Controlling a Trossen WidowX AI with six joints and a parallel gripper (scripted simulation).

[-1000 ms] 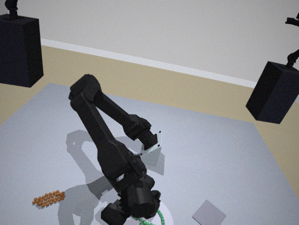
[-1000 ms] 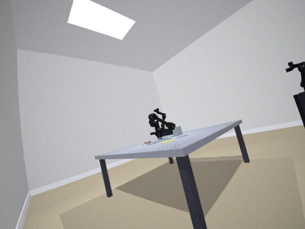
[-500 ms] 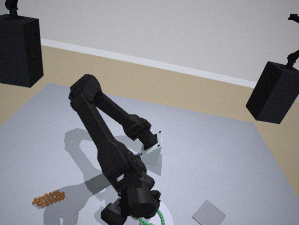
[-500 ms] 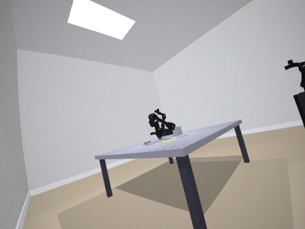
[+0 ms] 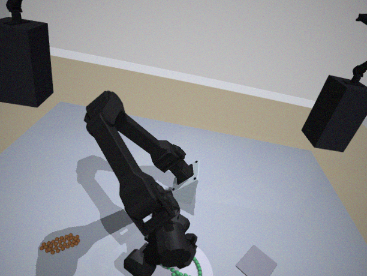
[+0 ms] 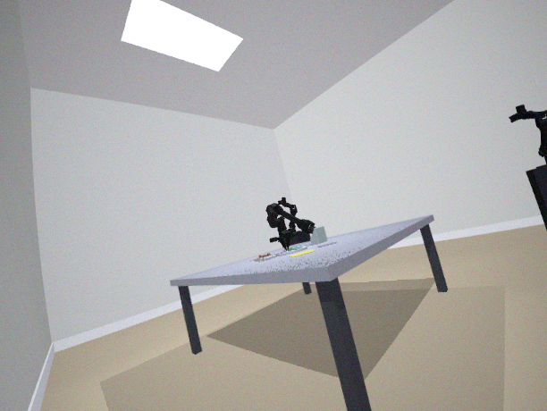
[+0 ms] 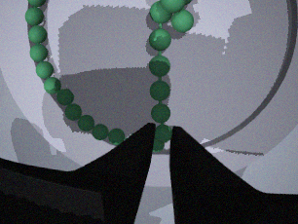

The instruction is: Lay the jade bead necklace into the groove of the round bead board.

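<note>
My gripper tip is 20 mm short of the round bead board, 50 mm to the right of it and 10 mm above it. Round my gripper tip: yellow strip (220 mm ahead, 270 mm to the left, 10 mm below); flat grey square (30 mm behind, 280 mm to the left, 10 mm below).
</note>
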